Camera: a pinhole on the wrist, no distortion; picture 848 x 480 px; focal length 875.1 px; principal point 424.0 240.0 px. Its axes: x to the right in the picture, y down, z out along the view. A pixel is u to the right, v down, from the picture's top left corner.
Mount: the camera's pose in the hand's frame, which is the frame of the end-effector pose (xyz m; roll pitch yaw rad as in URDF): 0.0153 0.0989 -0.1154 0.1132 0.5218 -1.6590
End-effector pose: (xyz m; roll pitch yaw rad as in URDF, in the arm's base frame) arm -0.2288 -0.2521 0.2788 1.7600 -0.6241 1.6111
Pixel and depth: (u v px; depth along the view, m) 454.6 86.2 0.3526
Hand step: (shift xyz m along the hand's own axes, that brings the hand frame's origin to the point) -0.1017 -0.0733 0.1761
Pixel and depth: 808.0 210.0 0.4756
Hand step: -0.0910 -0.3089 0.1887
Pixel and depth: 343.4 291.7 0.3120
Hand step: -0.0131 -0.0297 0.1695
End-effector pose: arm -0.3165 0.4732 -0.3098 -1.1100 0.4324 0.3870
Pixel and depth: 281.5 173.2 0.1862
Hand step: -0.0255 0.0371 0.0587
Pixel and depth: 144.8 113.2 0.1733
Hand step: -0.0323 0.0665 0.0590
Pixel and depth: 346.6 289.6 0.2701
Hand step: -0.0100 -0.0132 0.1307
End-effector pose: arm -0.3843 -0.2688 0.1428 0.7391 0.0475 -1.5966
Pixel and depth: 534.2 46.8 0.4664
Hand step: -0.1634 -0.1625 0.2470
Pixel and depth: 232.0 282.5 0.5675
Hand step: -0.0367 -0.0719 0.4382
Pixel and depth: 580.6 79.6 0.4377
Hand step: -0.1380 -0.1688 0.2147
